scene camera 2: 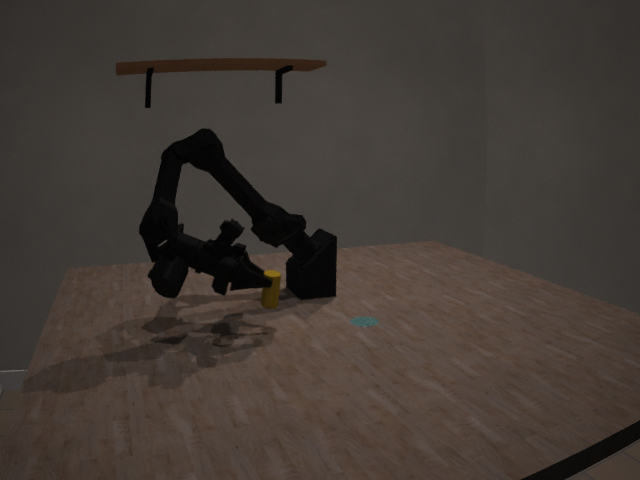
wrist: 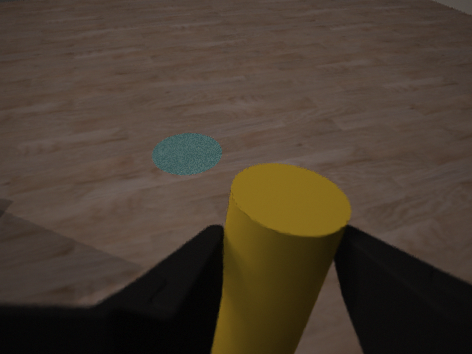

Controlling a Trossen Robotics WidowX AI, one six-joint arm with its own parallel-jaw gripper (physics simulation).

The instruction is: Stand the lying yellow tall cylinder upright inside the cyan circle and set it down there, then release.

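Where they show: gripper, between the fingertips: (scene camera 2: pixel 272 282) (wrist: pixel 278 239); arm's base, origin of its link: (scene camera 2: pixel 307 252).
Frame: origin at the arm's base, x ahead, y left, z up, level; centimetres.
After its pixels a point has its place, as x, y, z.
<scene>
The yellow tall cylinder (scene camera 2: pixel 270 295) @(25.2, -15.4, -2.0) (wrist: pixel 280 255) @(23.4, -16.2, 1.6) is close to upright, with a slight tilt, between the fingertips of my gripper (scene camera 2: pixel 266 282) @(24.1, -14.7, 0.3) (wrist: pixel 278 239) @(24.1, -14.7, 0.3). The gripper is shut on it, near its upper part. In the scene view the cylinder is to the left of the cyan circle (scene camera 2: pixel 364 321) @(24.5, 4.3, -9.7) (wrist: pixel 187 153) @(24.4, 4.1, -9.7), apart from it. In the wrist view the circle lies beyond the cylinder and to its left. The cylinder's lower end is cut off in the wrist view, and its height over the table is hard to tell.
The wooden table top (scene camera 2: pixel 413 392) @(57.7, -1.7, -9.8) (wrist: pixel 100 90) @(17.4, 18.8, -9.8) carries the arm's black base (scene camera 2: pixel 312 273) @(5.6, -0.7, -3.7), which stands behind and to the right of the cylinder in the scene view. A brown wall shelf (scene camera 2: pixel 222 65) hangs above the arm. The arm's shadow falls on the table at the left.
</scene>
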